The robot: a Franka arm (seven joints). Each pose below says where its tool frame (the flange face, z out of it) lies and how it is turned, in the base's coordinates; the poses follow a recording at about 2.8 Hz.
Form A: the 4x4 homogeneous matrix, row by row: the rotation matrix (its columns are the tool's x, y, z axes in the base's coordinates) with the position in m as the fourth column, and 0 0 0 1 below. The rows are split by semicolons.
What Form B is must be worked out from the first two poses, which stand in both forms.
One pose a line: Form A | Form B
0.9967 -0.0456 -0.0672 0.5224; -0.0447 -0.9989 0.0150 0.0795; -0.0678 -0.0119 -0.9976 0.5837; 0 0 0 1 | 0.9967 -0.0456 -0.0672 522.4; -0.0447 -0.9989 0.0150 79.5; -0.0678 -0.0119 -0.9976 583.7; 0 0 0 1
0.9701 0.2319 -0.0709 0.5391; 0.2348 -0.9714 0.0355 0.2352; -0.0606 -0.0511 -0.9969 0.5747; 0 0 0 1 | 0.9701 0.2319 -0.0709 539.1; 0.2348 -0.9714 0.0355 235.2; -0.0606 -0.0511 -0.9969 574.7; 0 0 0 1
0.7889 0.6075 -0.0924 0.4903; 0.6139 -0.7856 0.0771 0.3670; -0.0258 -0.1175 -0.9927 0.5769; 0 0 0 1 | 0.7889 0.6075 -0.0924 490.3; 0.6139 -0.7856 0.0771 367.0; -0.0258 -0.1175 -0.9927 576.9; 0 0 0 1
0.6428 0.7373 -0.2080 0.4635; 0.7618 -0.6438 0.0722 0.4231; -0.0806 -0.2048 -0.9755 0.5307; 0 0 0 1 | 0.6428 0.7373 -0.2080 463.5; 0.7618 -0.6438 0.0722 423.1; -0.0806 -0.2048 -0.9755 530.7; 0 0 0 1
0.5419 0.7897 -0.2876 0.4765; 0.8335 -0.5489 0.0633 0.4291; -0.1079 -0.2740 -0.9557 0.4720; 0 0 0 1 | 0.5419 0.7897 -0.2876 476.5; 0.8335 -0.5489 0.0633 429.1; -0.1079 -0.2740 -0.9557 472.0; 0 0 0 1
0.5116 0.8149 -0.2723 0.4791; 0.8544 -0.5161 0.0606 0.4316; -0.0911 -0.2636 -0.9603 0.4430; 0 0 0 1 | 0.5116 0.8149 -0.2723 479.1; 0.8544 -0.5161 0.0606 431.6; -0.0911 -0.2636 -0.9603 443.0; 0 0 0 1
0.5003 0.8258 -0.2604 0.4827; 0.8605 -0.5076 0.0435 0.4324; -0.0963 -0.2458 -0.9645 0.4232; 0 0 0 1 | 0.5003 0.8258 -0.2604 482.7; 0.8605 -0.5076 0.0435 432.4; -0.0963 -0.2458 -0.9645 423.2; 0 0 0 1
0.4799 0.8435 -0.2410 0.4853; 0.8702 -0.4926 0.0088 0.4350; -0.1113 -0.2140 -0.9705 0.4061; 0 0 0 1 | 0.4799 0.8435 -0.2410 485.3; 0.8702 -0.4926 0.0088 435.0; -0.1113 -0.2140 -0.9705 406.1; 0 0 0 1
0.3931 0.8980 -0.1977 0.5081; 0.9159 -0.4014 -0.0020 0.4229; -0.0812 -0.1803 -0.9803 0.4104; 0 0 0 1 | 0.3931 0.8980 -0.1977 508.1; 0.9159 -0.4014 -0.0020 422.9; -0.0812 -0.1803 -0.9803 410.4; 0 0 0 1
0.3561 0.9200 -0.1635 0.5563; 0.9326 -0.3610 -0.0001 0.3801; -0.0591 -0.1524 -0.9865 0.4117; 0 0 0 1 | 0.3561 0.9200 -0.1635 556.3; 0.9326 -0.3610 -0.0001 380.1; -0.0591 -0.1524 -0.9865 411.7; 0 0 0 1
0.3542 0.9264 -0.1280 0.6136; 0.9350 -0.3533 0.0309 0.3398; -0.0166 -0.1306 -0.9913 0.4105; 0 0 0 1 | 0.3542 0.9264 -0.1280 613.6; 0.9350 -0.3533 0.0309 339.8; -0.0166 -0.1306 -0.9913 410.5; 0 0 0 1
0.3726 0.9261 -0.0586 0.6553; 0.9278 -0.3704 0.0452 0.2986; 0.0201 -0.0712 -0.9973 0.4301; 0 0 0 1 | 0.3726 0.9261 -0.0586 655.3; 0.9278 -0.3704 0.0452 298.6; 0.0201 -0.0712 -0.9973 430.1; 0 0 0 1
